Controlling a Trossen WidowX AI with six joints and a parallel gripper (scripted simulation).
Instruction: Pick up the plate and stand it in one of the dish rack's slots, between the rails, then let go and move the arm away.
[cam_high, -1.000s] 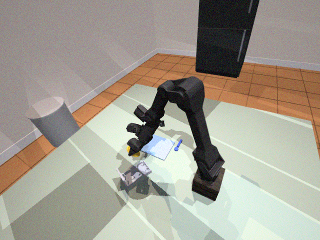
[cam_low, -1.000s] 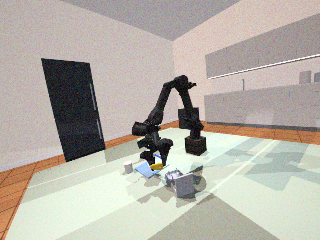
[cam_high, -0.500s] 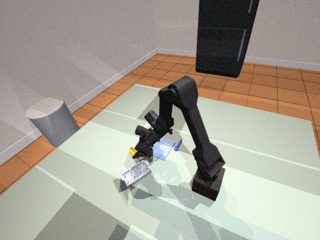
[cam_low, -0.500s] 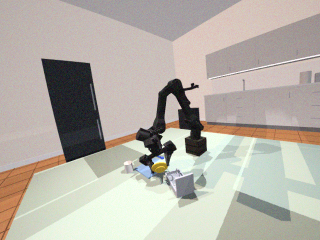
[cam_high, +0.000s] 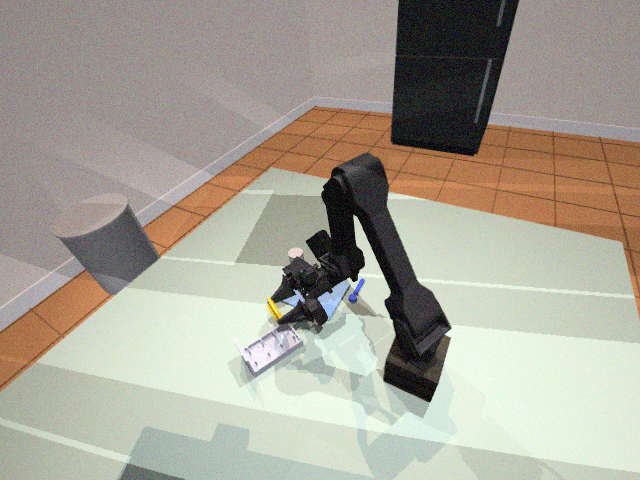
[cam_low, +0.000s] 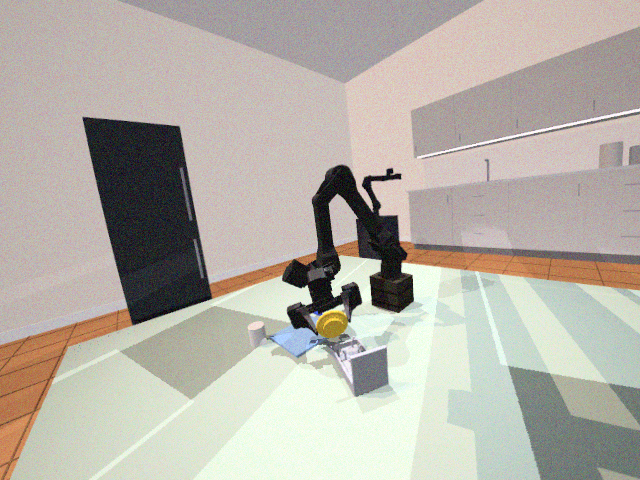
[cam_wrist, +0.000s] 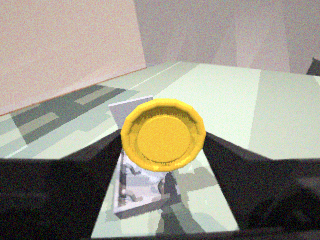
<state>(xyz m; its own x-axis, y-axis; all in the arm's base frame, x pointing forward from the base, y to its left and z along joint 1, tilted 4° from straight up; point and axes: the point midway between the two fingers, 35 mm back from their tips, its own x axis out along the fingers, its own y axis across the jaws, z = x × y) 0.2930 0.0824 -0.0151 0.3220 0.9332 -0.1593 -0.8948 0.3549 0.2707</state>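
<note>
Now: gripper tip 6 cm above the dish rack, 4 cm to the right of it and 2 cm past it. From my gripper tip the other things lie so: pale cup 20 cm to the right, 13 cm ahead, 6 cm below; then yellow plate 1 cm to the right; then blue mat 15 cm to the right, 8 cm below, 1 cm ahead.
</note>
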